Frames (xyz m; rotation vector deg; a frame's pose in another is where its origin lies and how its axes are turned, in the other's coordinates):
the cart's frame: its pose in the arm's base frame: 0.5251 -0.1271 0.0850 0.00 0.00 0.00
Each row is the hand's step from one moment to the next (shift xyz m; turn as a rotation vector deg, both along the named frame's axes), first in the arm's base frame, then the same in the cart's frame.
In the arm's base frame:
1: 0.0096 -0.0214 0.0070 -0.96 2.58 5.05
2: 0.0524 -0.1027 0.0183 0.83 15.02 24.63
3: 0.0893 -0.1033 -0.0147 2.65 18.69 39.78
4: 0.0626 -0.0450 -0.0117 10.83 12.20 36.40
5: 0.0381 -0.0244 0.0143 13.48 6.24 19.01
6: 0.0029 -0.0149 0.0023 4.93 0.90 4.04
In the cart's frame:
1: 0.0096 -0.0214 0.0070 -0.96 2.58 5.05
2: 0.0524 -0.1027 0.0183 0.83 15.02 24.63
3: 0.0893 -0.1033 -0.0147 2.65 18.69 39.78
4: 0.0626 -0.0450 -0.0117 10.83 12.20 36.40
5: 0.0381 -0.0244 0.0143 13.48 6.24 19.01
6: 0.0029 -0.0149 0.0023 4.93 0.90 4.04

